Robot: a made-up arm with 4 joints.
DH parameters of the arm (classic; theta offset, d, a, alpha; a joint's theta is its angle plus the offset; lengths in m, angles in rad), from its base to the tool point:
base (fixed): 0 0 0 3.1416
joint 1: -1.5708 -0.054 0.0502 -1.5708
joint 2: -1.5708 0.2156 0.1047 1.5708
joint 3: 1.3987 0 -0.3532 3.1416
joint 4: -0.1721 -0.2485 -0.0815 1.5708
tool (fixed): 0 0.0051 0 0
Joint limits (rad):
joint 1: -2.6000..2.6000
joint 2: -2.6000..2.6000
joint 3: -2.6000..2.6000
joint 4: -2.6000..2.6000
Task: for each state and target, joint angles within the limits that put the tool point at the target. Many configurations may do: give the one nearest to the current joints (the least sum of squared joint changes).
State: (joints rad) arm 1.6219 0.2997 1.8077 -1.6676
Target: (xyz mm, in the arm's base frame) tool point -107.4 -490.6 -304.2
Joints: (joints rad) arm 1.4392 0.0787 2.3393 -1.6408
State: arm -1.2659 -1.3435 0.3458 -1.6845
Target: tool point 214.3 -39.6 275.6
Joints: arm -1.7827 -1.4579 0.3289 -1.9554
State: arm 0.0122 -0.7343 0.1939 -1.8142
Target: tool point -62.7 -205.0 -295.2
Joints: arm 0.1726 -0.0407 0.7509 -1.5967
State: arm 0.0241 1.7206 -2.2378 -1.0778
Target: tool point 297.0 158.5 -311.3
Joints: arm -0.4338 2.3116 -1.9015 -1.0476
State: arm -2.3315 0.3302 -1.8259 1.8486
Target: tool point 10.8 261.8 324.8
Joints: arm -2.2533 -0.0954 -1.1126 1.7928
